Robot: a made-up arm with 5 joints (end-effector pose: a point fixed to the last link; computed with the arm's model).
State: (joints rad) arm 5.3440 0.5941 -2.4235 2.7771 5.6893
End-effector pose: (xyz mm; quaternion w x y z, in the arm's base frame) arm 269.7 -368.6 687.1 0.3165 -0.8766 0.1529 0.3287
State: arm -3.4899 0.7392 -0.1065 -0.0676 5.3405
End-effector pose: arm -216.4 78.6 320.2 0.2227 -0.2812 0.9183 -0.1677
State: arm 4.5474 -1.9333 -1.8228 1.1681 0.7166
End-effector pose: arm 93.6 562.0 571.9 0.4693 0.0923 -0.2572 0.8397
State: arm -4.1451 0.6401 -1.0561 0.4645 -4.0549
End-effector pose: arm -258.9 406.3 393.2 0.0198 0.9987 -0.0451 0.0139
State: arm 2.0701 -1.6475 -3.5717 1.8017 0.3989
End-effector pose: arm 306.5 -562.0 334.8 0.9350 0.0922 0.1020 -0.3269
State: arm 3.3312 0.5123 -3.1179 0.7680 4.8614
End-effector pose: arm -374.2 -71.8 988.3 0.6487 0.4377 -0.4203 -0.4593
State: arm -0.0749 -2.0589 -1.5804 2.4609 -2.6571
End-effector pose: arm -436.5 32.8 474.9 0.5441 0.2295 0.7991 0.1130
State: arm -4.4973 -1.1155 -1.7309 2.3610 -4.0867
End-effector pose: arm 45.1 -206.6 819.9 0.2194 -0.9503 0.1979 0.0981
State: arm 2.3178 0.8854 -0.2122 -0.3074 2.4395
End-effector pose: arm -184.1 198.9 279.6 0.1257 0.9815 -0.0598 0.1315
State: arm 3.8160 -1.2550 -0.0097 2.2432 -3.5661
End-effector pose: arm 110.4 88.3 471.0 0.0586 -0.7528 -0.4610 -0.4663
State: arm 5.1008 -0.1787 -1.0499 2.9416 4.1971
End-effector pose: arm 57.8 -141.4 708.7 0.7540 -0.5893 -0.2860 -0.0479
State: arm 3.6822 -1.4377 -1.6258 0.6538 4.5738
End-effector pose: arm 342.7 205.7 838.7 0.7788 0.3229 -0.1543 -0.5152
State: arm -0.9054 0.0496 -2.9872 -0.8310 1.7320
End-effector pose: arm -1.4 1.8 1031.4 0.3821 0.0769 -0.2986 -0.8712
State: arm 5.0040 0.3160 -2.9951 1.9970 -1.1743
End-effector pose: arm 96.8 -322.4 940.2 0.3149 0.9411 -0.0494 0.1128
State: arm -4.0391 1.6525 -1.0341 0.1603 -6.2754
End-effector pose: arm -173.3 217.3 -21.2 0.3426 0.4046 0.8320 -0.1633
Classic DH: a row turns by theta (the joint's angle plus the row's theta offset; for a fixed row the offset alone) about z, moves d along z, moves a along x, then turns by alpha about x. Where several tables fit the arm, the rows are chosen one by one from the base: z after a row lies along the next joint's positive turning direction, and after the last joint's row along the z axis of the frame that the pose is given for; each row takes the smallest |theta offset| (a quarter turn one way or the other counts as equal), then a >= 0, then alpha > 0; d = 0 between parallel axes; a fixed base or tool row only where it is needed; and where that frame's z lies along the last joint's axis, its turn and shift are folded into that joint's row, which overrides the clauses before.
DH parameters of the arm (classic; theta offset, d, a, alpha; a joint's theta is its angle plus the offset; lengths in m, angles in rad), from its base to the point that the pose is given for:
joint 1: 0 0.391 0 -1.5708
joint 2: -1.3839 0 0.3928 0
joint 3: -0.4079 0 -0.2327 0
joint 4: -1.3498 0 -0.058 1.5708
joint 5: 3.1416 0.074 0 0

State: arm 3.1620 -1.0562 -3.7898 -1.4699 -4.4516
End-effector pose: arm 457.8 9.3 491.6 0.0098 -0.7867 -0.6171 0.0131
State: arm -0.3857 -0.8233 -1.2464 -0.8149 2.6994
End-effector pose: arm -88.7 36.0 946.6 0.9080 -0.0036 0.1281 -0.3989
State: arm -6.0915 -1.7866 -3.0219 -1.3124 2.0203
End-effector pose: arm -558.0 -108.3 224.7 0.0725 0.6083 -0.7895 -0.0363
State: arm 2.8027 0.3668 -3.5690 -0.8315 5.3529
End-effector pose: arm -45.1 15.9 950.0 0.7265 -0.1257 0.4127 -0.5348
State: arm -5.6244 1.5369 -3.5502 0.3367 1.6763
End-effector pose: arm 505.3 391.2 539.9 0.6839 -0.5840 0.3257 -0.2918
